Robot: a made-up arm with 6 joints. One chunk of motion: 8 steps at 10 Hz.
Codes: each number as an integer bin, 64 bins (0 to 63) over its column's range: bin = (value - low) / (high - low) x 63, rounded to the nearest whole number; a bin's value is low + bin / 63 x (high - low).
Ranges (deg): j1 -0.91..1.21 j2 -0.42..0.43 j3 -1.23..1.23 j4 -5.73..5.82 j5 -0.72..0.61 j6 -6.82..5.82
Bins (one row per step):
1: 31 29 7 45 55 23
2: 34 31 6 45 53 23
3: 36 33 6 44 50 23
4: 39 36 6 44 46 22
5: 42 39 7 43 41 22
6: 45 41 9 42 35 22
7: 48 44 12 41 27 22
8: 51 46 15 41 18 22
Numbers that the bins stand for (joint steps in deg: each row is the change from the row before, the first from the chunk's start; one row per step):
1: 0.133 -0.029 -0.957 2.520 0.441 -2.205
2: 0.234 -0.002 -0.996 2.520 0.399 -2.205
3: 0.301 0.025 -0.996 2.337 0.336 -2.205
4: 0.402 0.066 -0.996 2.337 0.251 -2.406
5: 0.503 0.106 -0.957 2.153 0.146 -2.406
6: 0.604 0.133 -0.879 1.970 0.019 -2.406
7: 0.705 0.174 -0.761 1.787 -0.150 -2.406
8: 0.806 0.201 -0.644 1.787 -0.340 -2.406

